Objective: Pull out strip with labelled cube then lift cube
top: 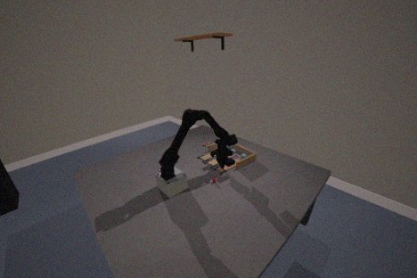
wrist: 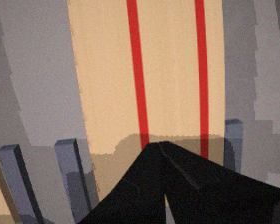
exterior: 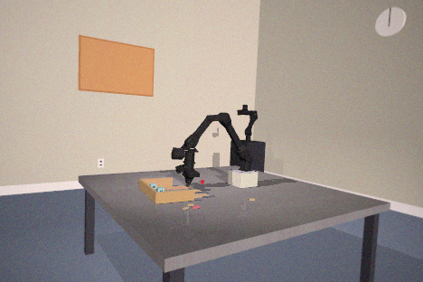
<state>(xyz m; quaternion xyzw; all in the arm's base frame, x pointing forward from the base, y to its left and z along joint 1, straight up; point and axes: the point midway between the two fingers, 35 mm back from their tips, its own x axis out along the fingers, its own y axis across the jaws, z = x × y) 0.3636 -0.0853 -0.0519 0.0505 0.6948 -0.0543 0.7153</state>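
The tan strip lies 90 mm ahead of my gripper tip and 10 mm to the right of it. Also, from my gripper tip: small red peg 140 mm behind, 60 mm to the right, 10 mm above.
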